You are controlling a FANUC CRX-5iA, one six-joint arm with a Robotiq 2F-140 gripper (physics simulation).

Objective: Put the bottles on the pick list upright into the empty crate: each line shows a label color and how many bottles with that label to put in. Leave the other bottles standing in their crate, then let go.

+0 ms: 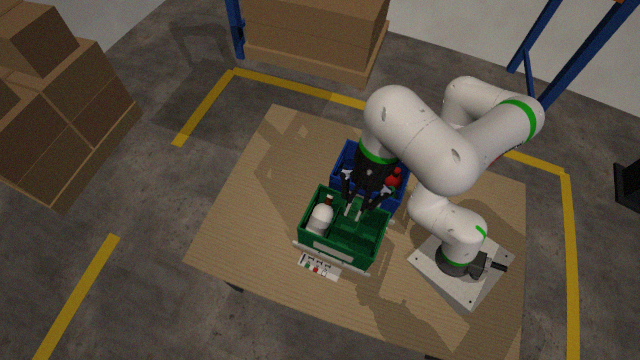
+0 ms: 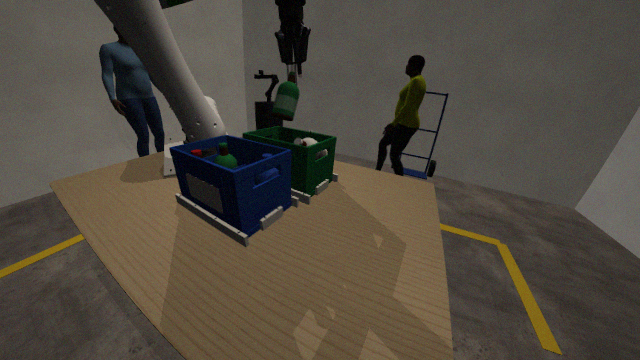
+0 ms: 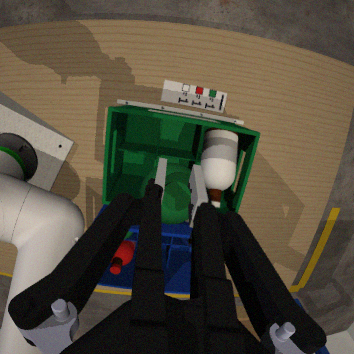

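Seen in the pictures: gripper, between the fingertips: [image 1: 352,214] [image 2: 294,85] [image 3: 176,173]; arm's base, origin of its link: [image 1: 454,259] [image 3: 11,158].
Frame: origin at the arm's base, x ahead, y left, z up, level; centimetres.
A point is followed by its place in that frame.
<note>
My gripper [image 1: 353,212] {x 41.0, y 15.4, z 29.2 cm} [image 2: 294,70] [image 3: 176,173] {x 41.0, y 15.4, z 29.2 cm} is shut on the neck of a green bottle [image 2: 287,97] {x 43.9, y 8.5, z 25.3 cm} [image 3: 175,202] {x 41.0, y 14.0, z 33.1 cm}, which hangs slightly tilted above the green crate [image 1: 362,260] {x 32.0, y 19.3, z 8.4 cm} [image 2: 322,175] {x 56.6, y 12.7, z 0.7 cm} [image 3: 106,165] {x 30.1, y 8.5, z 12.8 cm}, clear of its rim. A white bottle [image 1: 320,217] {x 51.1, y 13.6, z 12.0 cm} [image 2: 309,141] {x 52.9, y 9.3, z 12.5 cm} [image 3: 219,165] {x 50.6, y 13.1, z 12.3 cm} lies strongly tilted in that crate, its brown neck toward the blue crate [image 1: 395,204] {x 29.9, y -4.2, z 10.8 cm} [image 2: 265,200] {x 56.5, y -12.7, z 2.5 cm}. The blue crate holds a red bottle [image 1: 393,180] {x 34.1, y -15.5, z 7.5 cm} [image 2: 196,152] {x 35.6, y -18.3, z 11.5 cm} [image 3: 124,252] {x 35.9, y -15.6, z 7.2 cm} and another green bottle [image 2: 226,161] {x 36.3, y -10.2, z 6.8 cm}. The pick list [image 1: 320,267] {x 44.3, y 25.0, z -4.5 cm} [image 3: 194,96] {x 44.8, y 24.8, z -4.5 cm} shows green, red and white squares; its numbers are unclear.
The crates stand close together on the wooden table [image 1: 240,215] {x 82.2, y 22.1, z -4.7 cm} [image 2: 350,235] {x 75.9, y -2.8, z -4.7 cm}. Pale rails [image 2: 215,220] [image 3: 180,112] run along their bases. The arm's base plate [image 1: 425,260] {x 9.8, y 4.7, z -2.3 cm} is beside them. Two people [image 2: 130,75] [image 2: 412,100] and a hand truck [image 2: 435,131] are behind the table.
</note>
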